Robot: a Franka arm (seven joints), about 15 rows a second.
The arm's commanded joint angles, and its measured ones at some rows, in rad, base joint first. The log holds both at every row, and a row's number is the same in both.
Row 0, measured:
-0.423 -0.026 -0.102 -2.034 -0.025 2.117 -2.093
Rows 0 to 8, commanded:
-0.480 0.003 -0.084 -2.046 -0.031 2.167 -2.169
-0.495 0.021 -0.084 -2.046 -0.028 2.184 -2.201
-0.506 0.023 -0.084 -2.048 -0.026 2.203 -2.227
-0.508 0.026 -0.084 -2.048 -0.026 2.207 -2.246
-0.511 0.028 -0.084 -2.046 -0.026 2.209 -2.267
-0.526 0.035 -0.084 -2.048 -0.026 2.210 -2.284
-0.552 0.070 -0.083 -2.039 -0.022 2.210 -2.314
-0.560 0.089 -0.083 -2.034 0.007 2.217 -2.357
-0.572 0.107 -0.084 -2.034 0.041 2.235 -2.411
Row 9, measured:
-0.530 0.064 -0.100 -2.037 -0.008 2.194 -2.317
